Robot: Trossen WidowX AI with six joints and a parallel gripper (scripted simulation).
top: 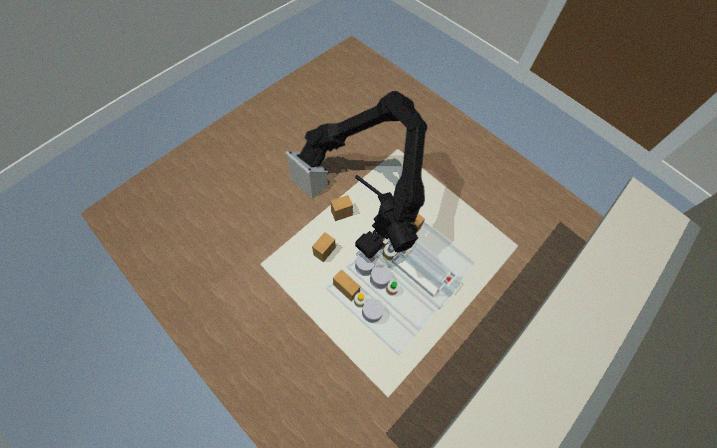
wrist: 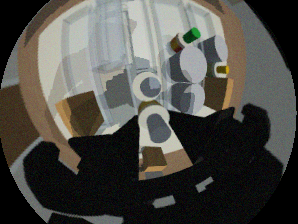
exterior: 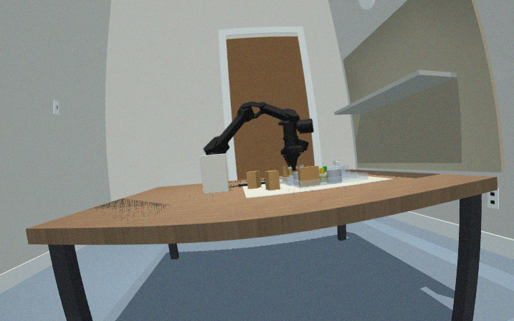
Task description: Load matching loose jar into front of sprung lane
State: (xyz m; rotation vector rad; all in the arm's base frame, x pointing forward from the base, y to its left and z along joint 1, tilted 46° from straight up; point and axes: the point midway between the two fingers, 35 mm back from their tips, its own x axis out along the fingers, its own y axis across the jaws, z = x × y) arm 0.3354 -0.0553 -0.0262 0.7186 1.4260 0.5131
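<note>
Now: the clear-sided sprung lane 150 mm ahead of my gripper tip, 40 mm below it and 10 mm to the left of it. The rest, counted from my gripper tip: red mark: 230 mm ahead, 20 mm to the left, 10 mm above; then black rod: 160 mm to the left, 150 mm behind, 50 mm below.
</note>
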